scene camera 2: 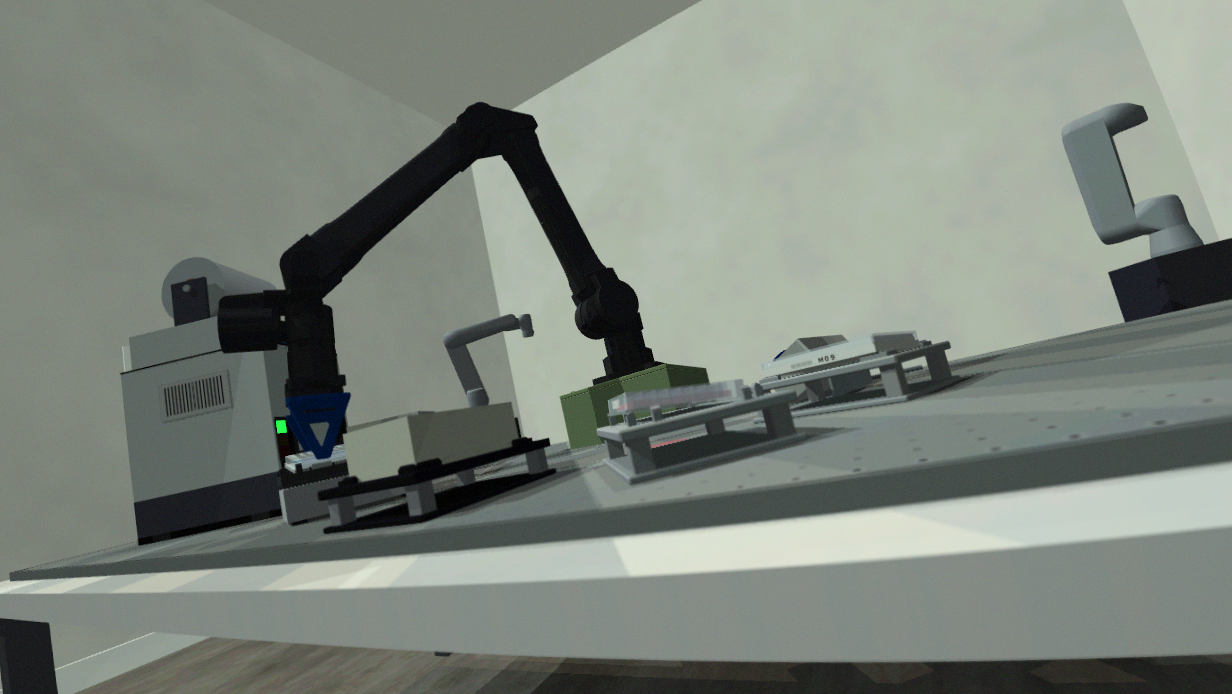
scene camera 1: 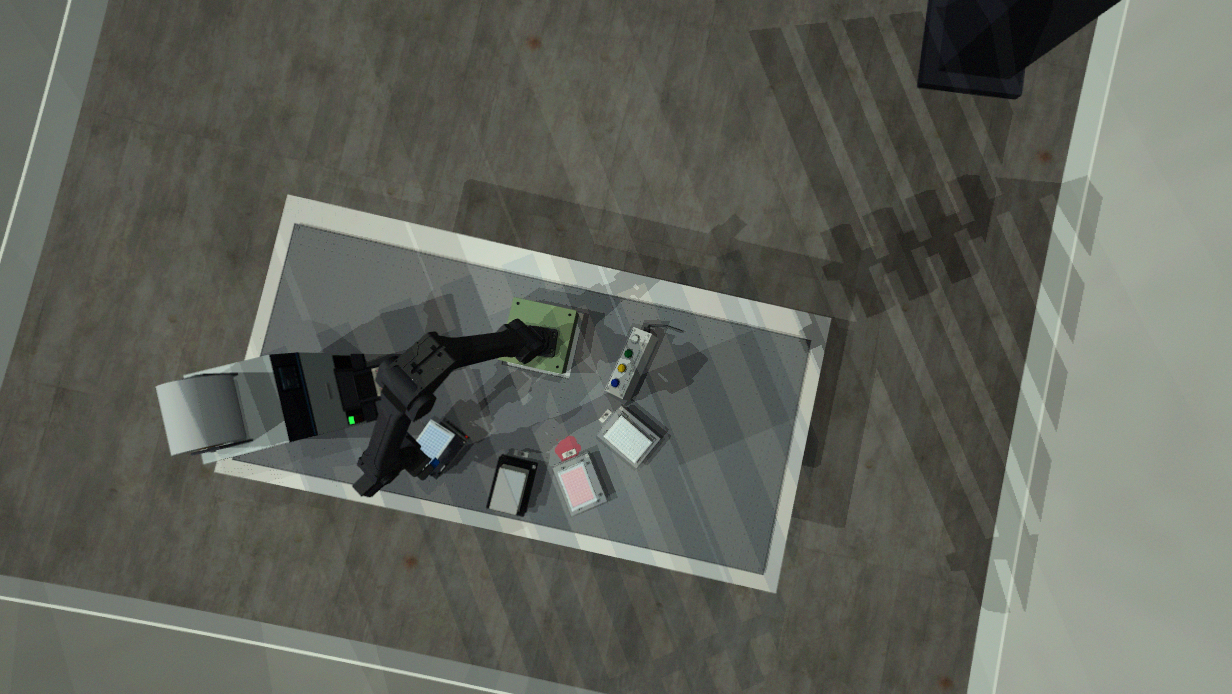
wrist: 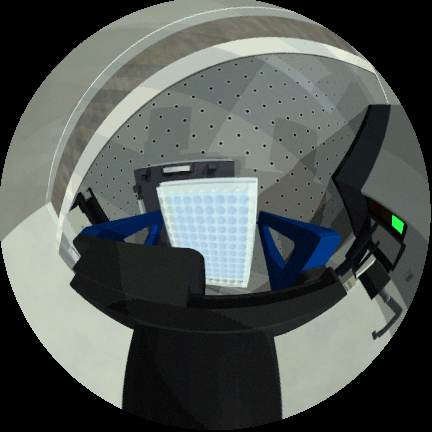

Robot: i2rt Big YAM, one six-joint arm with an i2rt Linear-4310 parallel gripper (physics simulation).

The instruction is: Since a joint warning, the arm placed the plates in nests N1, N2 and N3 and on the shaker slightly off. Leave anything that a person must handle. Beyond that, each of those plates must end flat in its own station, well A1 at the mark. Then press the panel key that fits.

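A pale blue well plate lies on the dark shaker platform at the table's front left. My gripper is open, low over this plate, with one blue finger on each long side and a narrow gap showing on the right. A dark nest holds a beige lidded plate. A grey nest holds a pink plate, with a red tag beside it. A third nest holds a white plate that looks tilted in the low side view.
A key panel with green, yellow and blue keys stands behind the nests. The arm's green base block is mid-table. A grey instrument with a green light stands close by on the left.
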